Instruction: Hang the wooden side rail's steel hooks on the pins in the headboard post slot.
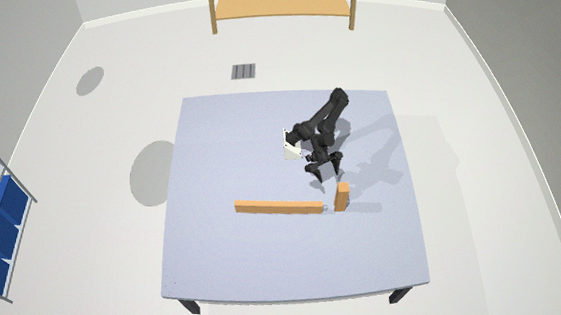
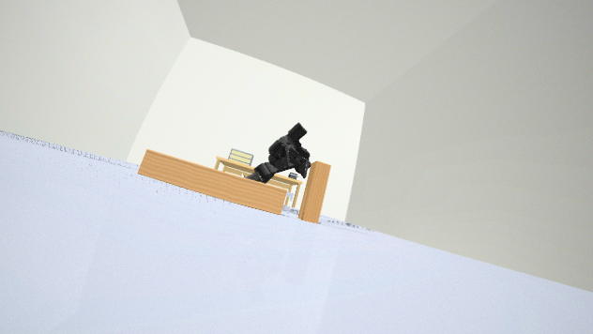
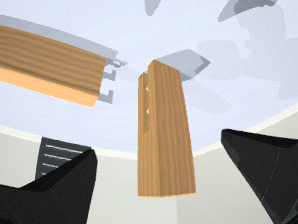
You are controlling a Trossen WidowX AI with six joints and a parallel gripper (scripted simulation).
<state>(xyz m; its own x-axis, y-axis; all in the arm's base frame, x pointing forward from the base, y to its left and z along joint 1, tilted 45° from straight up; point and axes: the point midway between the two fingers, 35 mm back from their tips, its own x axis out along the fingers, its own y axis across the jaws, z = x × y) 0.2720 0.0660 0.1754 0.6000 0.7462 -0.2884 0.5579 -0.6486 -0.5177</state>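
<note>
My gripper tip is now 70 mm short of the headboard post, 60 mm to the right of it and 60 mm above it.
</note>
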